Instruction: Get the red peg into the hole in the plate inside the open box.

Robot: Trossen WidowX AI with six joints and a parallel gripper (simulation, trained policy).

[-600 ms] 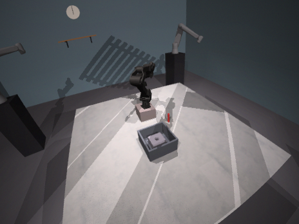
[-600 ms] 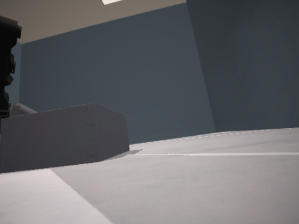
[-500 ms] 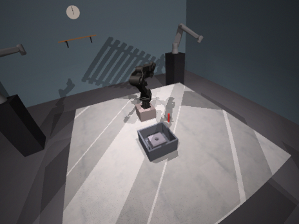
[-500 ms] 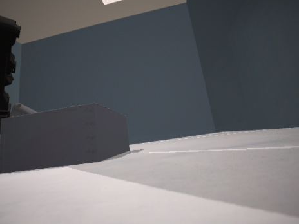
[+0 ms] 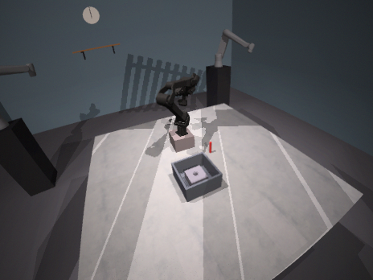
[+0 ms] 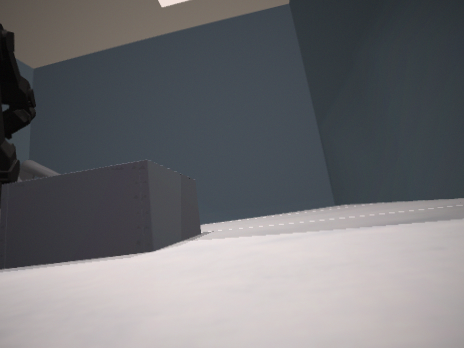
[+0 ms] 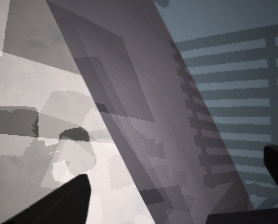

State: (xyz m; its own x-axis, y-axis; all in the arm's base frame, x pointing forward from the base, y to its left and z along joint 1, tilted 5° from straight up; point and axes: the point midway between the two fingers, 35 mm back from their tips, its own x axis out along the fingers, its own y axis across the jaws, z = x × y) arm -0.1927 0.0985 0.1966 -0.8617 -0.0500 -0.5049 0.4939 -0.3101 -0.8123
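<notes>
Right now my gripper tip is 410 mm short of the red peg, 230 mm above it and 10 mm to the left of it. Round my gripper tip: dark box (540 mm ahead, 240 mm below, 220 mm to the right); then pale plate (540 mm ahead, 220 mm to the right, 220 mm below).
</notes>
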